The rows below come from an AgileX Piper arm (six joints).
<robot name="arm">
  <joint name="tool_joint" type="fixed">
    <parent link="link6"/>
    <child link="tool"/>
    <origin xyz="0 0 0" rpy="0 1.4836 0"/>
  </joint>
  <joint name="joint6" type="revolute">
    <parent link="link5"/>
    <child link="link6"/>
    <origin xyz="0.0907 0 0.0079"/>
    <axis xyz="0.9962 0 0.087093"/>
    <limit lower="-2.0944" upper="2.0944"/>
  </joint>
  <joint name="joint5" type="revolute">
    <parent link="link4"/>
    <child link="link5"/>
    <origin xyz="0 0 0"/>
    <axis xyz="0 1 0"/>
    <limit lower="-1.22" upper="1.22"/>
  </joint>
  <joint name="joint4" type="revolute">
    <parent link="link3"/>
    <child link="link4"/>
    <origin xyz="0.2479 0 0.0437"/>
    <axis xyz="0.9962 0 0.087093"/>
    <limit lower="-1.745" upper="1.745"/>
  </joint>
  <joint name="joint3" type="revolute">
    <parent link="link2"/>
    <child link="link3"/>
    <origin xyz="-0.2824 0 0.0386"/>
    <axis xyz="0 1 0"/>
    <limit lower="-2.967" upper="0"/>
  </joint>
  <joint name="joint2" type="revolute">
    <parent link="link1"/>
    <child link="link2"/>
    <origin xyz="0 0 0"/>
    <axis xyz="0 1 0"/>
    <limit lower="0" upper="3.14"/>
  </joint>
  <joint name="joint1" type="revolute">
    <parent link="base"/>
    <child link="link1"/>
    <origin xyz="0 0 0.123"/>
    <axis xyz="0 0 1"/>
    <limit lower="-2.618" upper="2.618"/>
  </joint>
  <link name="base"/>
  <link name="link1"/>
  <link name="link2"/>
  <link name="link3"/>
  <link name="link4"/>
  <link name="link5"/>
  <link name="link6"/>
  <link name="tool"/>
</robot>
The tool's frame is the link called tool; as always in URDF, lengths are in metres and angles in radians.
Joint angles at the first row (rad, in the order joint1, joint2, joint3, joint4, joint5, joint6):
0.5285 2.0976 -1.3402 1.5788 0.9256 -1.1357
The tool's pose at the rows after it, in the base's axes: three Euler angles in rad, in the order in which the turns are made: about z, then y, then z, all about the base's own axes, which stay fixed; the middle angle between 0 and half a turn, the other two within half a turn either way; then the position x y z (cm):
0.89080 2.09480 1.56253 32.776 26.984 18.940
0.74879 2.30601 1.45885 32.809 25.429 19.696
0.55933 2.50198 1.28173 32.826 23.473 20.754
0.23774 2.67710 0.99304 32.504 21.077 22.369
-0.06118 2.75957 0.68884 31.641 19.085 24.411
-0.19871 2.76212 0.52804 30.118 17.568 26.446
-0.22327 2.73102 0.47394 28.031 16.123 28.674
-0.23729 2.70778 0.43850 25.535 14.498 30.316
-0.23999 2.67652 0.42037 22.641 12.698 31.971
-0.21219 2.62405 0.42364 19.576 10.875 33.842
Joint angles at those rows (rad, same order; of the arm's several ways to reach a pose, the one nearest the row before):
0.5285 2.0301 -1.3402 1.3574 0.8654 -1.0567
0.5285 1.9686 -1.3402 1.0431 0.7592 -0.8780
0.5285 1.9071 -1.3402 0.6743 0.7128 -0.6295
0.5280 1.8383 -1.3402 0.2956 0.7609 -0.4010
0.5280 1.7656 -1.3341 0.0795 0.8505 -0.2631
0.5281 1.6773 -1.3002 0.0000 0.9014 -0.1987
0.5281 1.5682 -1.2531 -0.0269 0.9331 -0.1576
0.5280 1.4517 -1.1889 -0.0458 0.9634 -0.1299
0.5280 1.3200 -1.1255 -0.0572 1.0014 -0.1128
0.5280 1.1799 -1.0800 -0.0597 1.0436 -0.0913

